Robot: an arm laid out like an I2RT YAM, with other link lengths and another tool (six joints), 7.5 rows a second.
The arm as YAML. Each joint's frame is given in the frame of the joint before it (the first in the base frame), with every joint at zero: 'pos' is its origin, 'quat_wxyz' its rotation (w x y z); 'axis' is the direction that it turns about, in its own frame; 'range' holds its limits. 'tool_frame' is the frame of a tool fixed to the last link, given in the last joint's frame.
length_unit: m
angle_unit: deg
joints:
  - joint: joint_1
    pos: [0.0, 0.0, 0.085]
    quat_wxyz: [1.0, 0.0, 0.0, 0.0]
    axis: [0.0, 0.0, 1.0]
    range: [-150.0, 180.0]
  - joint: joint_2
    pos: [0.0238, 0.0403, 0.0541]
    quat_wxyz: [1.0, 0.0, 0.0, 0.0]
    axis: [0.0, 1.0, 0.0]
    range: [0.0, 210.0]
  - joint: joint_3
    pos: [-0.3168, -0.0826, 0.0]
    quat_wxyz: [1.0, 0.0, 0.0, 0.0]
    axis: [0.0, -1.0, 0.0]
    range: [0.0, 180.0]
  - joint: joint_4
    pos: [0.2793, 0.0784, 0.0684]
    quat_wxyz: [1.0, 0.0, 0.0, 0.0]
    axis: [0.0, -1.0, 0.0]
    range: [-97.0, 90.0]
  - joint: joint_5
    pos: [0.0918, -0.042, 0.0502]
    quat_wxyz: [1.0, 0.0, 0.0, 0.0]
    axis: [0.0, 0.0, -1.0]
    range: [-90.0, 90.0]
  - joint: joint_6
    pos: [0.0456, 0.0, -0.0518]
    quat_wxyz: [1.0, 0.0, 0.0, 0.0]
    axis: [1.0, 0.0, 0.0]
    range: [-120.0, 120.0]
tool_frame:
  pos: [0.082, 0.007, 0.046]
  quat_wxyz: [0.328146, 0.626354, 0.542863, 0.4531]
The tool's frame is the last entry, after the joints.
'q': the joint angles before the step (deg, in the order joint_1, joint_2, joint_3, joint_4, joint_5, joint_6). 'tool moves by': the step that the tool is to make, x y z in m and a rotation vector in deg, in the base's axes. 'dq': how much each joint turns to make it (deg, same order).
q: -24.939 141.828 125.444 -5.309 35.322 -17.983
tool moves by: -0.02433 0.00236 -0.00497 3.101 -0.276 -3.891
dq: -0.022 -4.258 -6.549 -1.907 2.361 5.275
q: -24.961 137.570 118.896 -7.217 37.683 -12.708
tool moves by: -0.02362 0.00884 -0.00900 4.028 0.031 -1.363
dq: 0.000 -4.652 -7.256 -2.072 -0.521 4.849
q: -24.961 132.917 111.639 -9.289 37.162 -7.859
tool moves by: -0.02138 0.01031 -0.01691 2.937 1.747 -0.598
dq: 0.081 -3.708 -7.069 -0.956 -0.471 2.487
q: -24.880 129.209 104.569 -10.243 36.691 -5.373
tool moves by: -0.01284 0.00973 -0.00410 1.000 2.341 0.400
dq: 0.269 -2.663 -3.681 -1.427 -0.063 -0.168
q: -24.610 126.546 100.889 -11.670 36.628 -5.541
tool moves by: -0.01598 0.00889 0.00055 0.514 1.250 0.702
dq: 0.006 -3.486 -4.826 0.335 -0.517 -0.582
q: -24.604 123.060 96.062 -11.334 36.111 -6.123
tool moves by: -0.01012 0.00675 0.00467 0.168 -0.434 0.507
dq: 0.077 -2.605 -3.340 1.063 -0.544 -0.005
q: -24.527 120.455 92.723 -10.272 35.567 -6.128
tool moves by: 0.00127 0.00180 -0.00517 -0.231 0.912 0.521
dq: 0.156 0.276 -0.398 0.432 0.076 -0.846
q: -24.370 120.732 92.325 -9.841 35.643 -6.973
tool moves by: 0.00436 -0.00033 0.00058 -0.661 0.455 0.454
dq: 0.111 0.614 0.854 0.218 0.216 -1.027
